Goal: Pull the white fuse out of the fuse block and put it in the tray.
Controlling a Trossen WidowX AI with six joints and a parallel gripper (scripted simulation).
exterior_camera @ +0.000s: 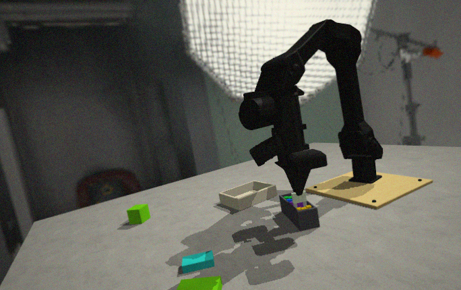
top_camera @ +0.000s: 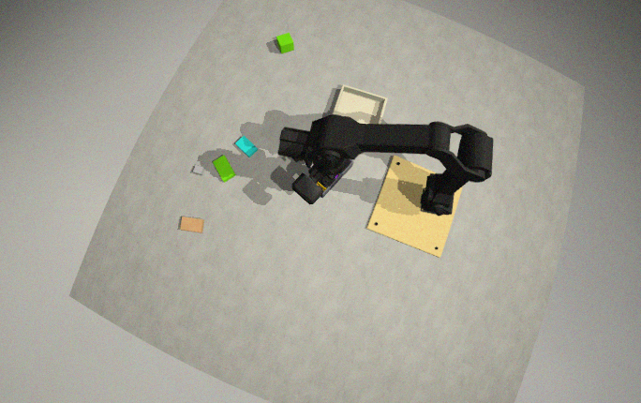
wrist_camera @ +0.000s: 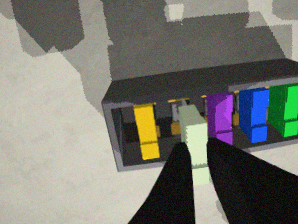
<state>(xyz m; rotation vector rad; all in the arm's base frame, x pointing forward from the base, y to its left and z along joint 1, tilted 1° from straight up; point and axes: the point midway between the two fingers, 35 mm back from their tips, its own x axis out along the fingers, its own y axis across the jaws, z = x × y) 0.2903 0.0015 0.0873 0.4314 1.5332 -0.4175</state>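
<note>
Now: gripper tip 22 cm to the left of the beige tray, 6 cm above it and 5 cm past it. From my gripper tip the other things lie so: cyan block (23 cm ahead, 5 cm to the right, 5 cm below); white fuse (1 cm below); green block (28 cm ahead, 5 cm below, 2 cm to the left).
</note>
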